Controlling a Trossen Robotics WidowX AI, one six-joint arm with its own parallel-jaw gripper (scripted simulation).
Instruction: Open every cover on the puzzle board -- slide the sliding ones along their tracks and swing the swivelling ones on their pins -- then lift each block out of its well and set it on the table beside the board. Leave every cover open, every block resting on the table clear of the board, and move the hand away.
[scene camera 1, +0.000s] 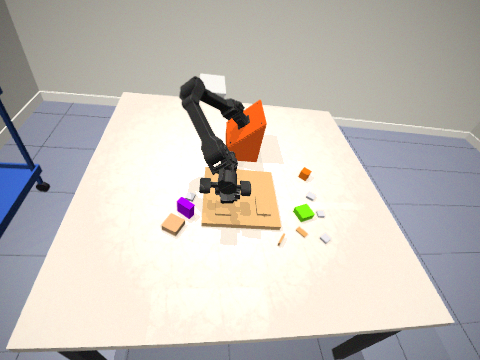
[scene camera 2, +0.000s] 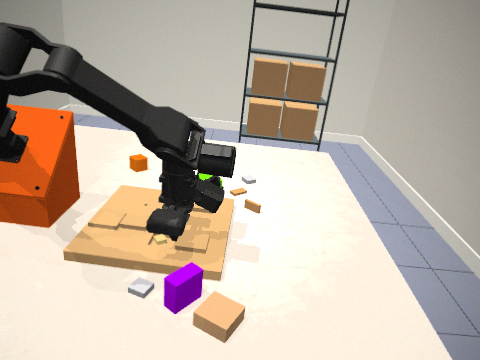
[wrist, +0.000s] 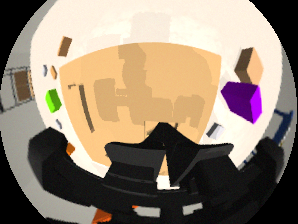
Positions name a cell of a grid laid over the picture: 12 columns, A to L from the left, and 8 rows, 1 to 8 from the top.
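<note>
A tan puzzle board (scene camera 2: D6) is in sight, and I find the board (scene camera 1: G5) and again the board (wrist: E3) in other views. I can see a purple block (scene camera 2: E7) too, and the wrist view includes the block (wrist: J4). As for my own gripper (scene camera 2: E6), it is visible there, and the wrist view shows me the gripper (wrist: G5) as well.
</note>
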